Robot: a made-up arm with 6 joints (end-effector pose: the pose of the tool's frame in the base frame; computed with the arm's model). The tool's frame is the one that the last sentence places.
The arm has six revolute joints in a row. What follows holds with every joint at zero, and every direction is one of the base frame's.
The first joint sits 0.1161 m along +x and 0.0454 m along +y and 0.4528 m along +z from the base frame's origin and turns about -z.
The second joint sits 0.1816 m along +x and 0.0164 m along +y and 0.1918 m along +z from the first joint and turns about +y.
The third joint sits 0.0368 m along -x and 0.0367 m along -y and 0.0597 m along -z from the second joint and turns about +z.
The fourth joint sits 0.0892 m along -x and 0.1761 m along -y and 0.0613 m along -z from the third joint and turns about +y.
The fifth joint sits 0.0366 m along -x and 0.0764 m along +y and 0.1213 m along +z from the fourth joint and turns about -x.
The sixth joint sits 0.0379 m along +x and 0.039 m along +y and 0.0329 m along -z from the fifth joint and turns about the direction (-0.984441, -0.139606, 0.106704).
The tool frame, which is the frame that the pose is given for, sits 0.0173 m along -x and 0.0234 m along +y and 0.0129 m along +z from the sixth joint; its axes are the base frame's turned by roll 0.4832, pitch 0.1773 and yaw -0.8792 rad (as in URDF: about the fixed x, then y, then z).
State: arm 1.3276 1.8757 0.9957 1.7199 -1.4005 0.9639
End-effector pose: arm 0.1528 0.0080 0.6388 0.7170 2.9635 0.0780
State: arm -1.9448 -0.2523 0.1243 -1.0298 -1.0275 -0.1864
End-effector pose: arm 0.2370 0.0242 0.5305 1.4428 1.6281 1.6212
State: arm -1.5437 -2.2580 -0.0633 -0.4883 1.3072 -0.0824
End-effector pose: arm 0.2385 0.3935 0.5603 2.2980 -1.1710 -0.9450
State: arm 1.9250 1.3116 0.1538 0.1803 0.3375 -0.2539
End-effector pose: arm -0.0030 -0.0403 0.7489 1.2924 1.3190 -2.4170
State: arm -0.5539 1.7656 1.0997 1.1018 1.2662 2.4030
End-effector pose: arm 0.2542 0.0033 0.5776 1.3215 -0.9640 2.3313
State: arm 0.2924 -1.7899 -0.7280 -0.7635 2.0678 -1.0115
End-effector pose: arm 0.3987 -0.0471 0.4287 -0.7914 2.0267 1.6713
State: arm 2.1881 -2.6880 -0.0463 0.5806 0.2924 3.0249
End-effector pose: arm -0.1505 -0.1263 0.6482 1.4710 -0.6767 0.0404
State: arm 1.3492 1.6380 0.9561 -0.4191 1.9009 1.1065
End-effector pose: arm -0.0798 -0.1291 0.6309 -1.0061 -0.1131 -0.3572
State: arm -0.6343 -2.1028 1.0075 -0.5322 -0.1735 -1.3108
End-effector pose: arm 0.4167 0.0288 0.5977 0.6770 -0.2724 1.8303
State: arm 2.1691 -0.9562 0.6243 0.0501 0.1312 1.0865
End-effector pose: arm -0.0805 -0.0292 0.5368 -1.9499 -0.5745 -1.6482
